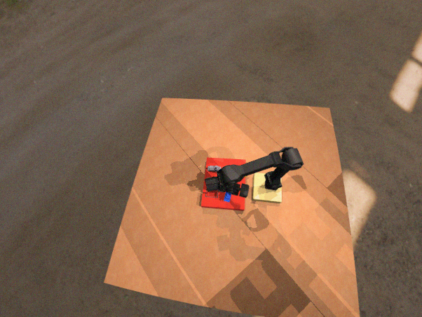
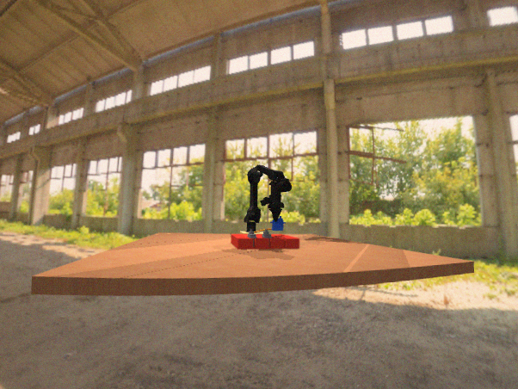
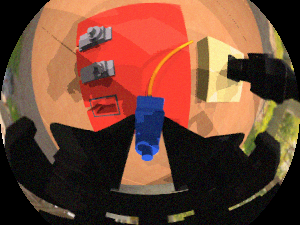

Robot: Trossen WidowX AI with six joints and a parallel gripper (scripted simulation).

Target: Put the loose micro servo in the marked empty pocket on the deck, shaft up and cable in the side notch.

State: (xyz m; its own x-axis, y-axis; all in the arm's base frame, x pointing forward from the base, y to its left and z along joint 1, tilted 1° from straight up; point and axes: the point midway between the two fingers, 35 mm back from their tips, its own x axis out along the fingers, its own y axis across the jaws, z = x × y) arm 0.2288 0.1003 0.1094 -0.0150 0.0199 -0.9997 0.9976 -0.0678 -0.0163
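Right now the red deck is 7 cm to the right of my gripper tip and 10 cm below it.
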